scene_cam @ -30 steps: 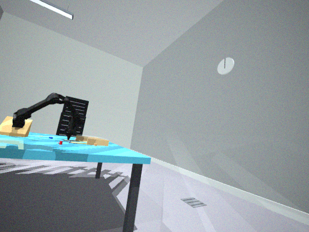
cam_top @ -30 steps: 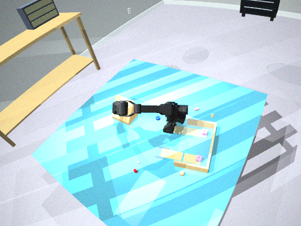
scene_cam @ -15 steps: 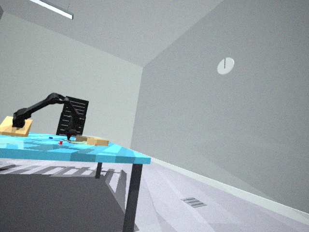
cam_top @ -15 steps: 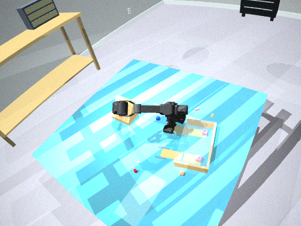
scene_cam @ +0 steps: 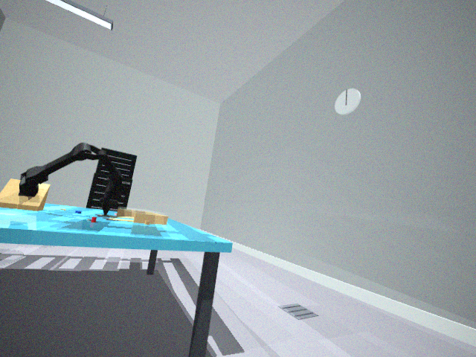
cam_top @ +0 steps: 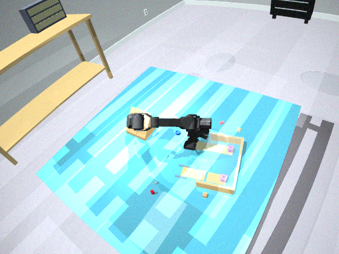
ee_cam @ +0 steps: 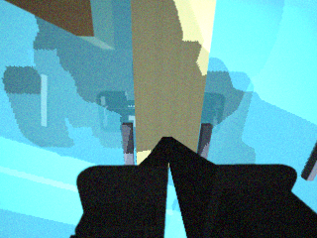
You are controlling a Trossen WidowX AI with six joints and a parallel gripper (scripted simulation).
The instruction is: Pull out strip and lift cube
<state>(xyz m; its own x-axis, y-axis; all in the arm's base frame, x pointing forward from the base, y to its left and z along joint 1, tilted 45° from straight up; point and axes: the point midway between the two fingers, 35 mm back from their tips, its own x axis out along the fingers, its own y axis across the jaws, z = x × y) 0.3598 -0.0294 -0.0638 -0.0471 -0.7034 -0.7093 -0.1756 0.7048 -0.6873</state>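
The strip lies 10 cm ahead of my gripper tip and 2 cm to the left of it. The rest, counted from my gripper tip: pink block (22 cm to the left, 8 cm ahead); blue disc (14 cm behind, 4 cm to the left); tan cube (27 cm to the right, 19 cm ahead).
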